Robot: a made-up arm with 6 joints. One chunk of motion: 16 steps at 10 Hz.
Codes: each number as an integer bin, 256 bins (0 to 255) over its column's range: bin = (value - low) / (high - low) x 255, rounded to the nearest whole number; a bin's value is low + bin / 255 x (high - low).
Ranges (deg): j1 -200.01..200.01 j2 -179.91..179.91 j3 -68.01..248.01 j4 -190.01..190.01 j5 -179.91..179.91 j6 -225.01..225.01
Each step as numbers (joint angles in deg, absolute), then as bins.
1 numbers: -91.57 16.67 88.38 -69.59 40.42 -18.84
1 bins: 69 139 126 81 156 117
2 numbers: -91.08 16.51 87.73 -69.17 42.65 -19.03
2 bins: 69 139 126 81 158 117
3 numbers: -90.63 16.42 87.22 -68.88 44.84 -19.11
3 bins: 70 139 125 81 159 117
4 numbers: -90.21 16.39 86.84 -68.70 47.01 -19.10
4 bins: 70 139 125 81 161 117
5 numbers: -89.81 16.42 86.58 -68.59 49.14 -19.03
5 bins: 70 139 125 81 162 117
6 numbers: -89.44 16.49 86.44 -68.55 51.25 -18.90
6 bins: 70 139 125 82 164 117
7 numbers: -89.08 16.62 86.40 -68.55 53.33 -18.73
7 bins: 71 139 125 82 165 117
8 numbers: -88.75 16.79 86.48 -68.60 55.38 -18.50
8 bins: 71 139 125 81 167 117
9 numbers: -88.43 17.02 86.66 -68.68 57.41 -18.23
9 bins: 71 140 125 81 168 117
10 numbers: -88.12 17.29 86.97 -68.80 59.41 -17.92
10 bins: 71 140 125 81 170 117
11 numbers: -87.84 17.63 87.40 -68.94 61.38 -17.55
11 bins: 72 140 125 81 171 118
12 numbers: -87.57 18.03 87.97 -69.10 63.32 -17.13
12 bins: 72 140 126 81 172 118
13 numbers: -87.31 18.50 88.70 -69.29 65.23 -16.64
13 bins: 72 141 126 81 174 118
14 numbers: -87.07 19.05 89.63 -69.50 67.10 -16.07
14 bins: 72 141 127 81 175 118
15 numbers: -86.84 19.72 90.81 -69.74 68.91 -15.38
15 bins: 72 141 128 81 176 119
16 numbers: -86.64 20.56 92.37 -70.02 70.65 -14.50
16 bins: 72 142 129 81 178 119
